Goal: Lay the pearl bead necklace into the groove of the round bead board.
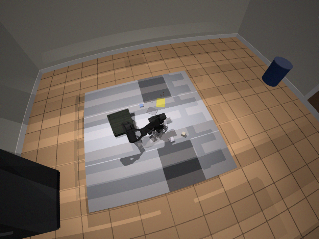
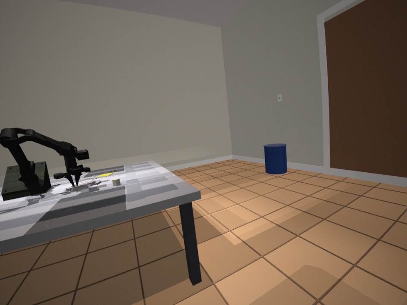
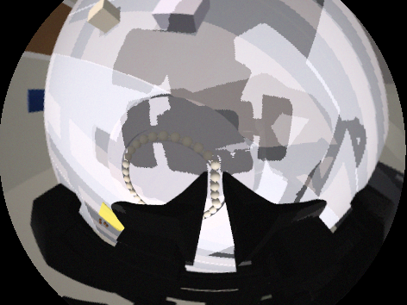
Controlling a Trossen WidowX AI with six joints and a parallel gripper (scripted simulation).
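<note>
My gripper tip is 4 cm short of the round bead board, 4 cm to the right of it and 1 cm above it. The rest, counted from my gripper tip: grey card: 5 cm ahead, 22 cm to the left, 1 cm below; then beige cube: 23 cm ahead, 14 cm to the right; then white block: 11 cm ahead, 15 cm to the right.
</note>
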